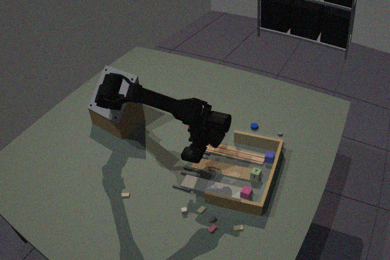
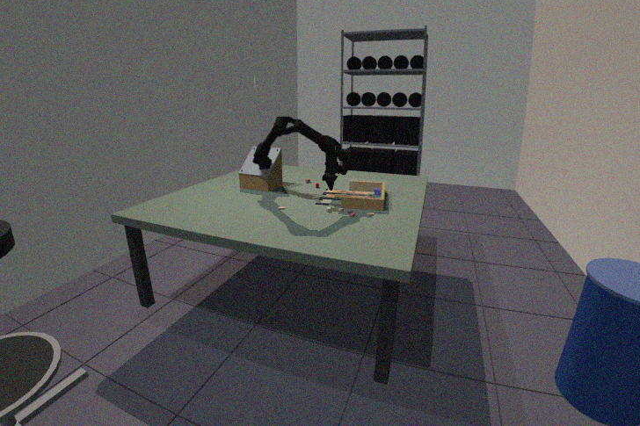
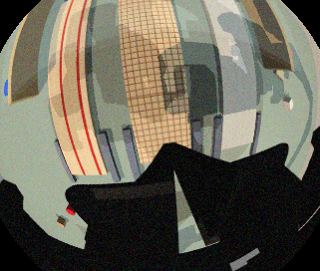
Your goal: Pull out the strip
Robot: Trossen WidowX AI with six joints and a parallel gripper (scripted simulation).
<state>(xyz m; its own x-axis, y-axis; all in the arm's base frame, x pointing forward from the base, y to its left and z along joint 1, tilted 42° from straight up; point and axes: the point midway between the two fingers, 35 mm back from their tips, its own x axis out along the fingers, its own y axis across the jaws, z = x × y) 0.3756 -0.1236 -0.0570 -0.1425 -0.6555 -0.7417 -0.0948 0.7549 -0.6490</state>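
The checked strip is 90 mm ahead of my gripper tip, 10 mm to the left of it and 30 mm below it. Also, from my gripper tip: blue disc: 110 mm ahead, 270 mm to the left, 30 mm below.
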